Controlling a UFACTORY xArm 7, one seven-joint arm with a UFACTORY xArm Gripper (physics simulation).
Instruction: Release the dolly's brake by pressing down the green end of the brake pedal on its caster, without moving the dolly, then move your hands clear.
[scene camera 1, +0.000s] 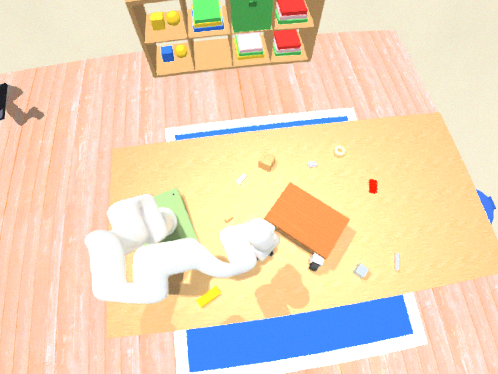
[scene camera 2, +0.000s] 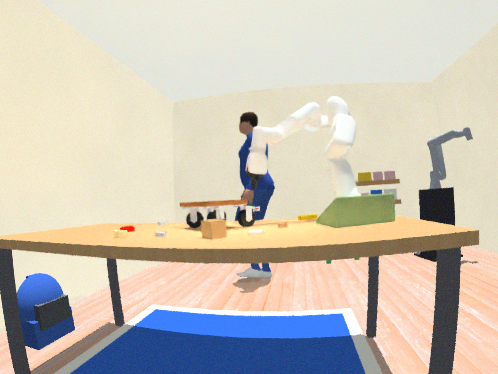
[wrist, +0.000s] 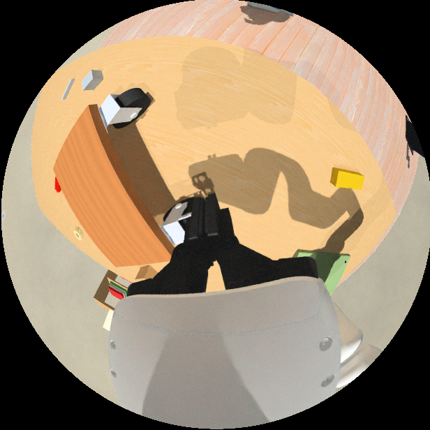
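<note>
The dolly, an orange-brown board (scene camera 1: 307, 220) (scene camera 2: 213, 203) (wrist: 107, 195) on black-wheeled casters, stands upright on the table. The caster with the pedal (scene camera 2: 246, 217) (wrist: 174, 232) is at the corner nearest the arm. In the wrist view the fingers hide its pedal, and in scene camera 1 the arm covers it. The small pedal (scene camera 2: 257, 208) shows in scene camera 2, too small to tell which end is down. My gripper (scene camera 2: 255, 186) (wrist: 209, 209) is shut and empty, pointing down above the pedal caster's area; contact cannot be told. Another caster (scene camera 1: 316, 262) (wrist: 127, 108) is farther away.
A yellow block (scene camera 1: 208, 296) (scene camera 2: 307, 217) (wrist: 347, 178), a brown cube (scene camera 1: 267, 162) (scene camera 2: 214, 229), a grey cube (scene camera 1: 361, 271) (wrist: 92, 80) and a red piece (scene camera 1: 373, 186) (scene camera 2: 127, 229) lie on the table. The arm stands on a green base (scene camera 2: 360, 210). A person (scene camera 2: 245, 155) stands behind the table.
</note>
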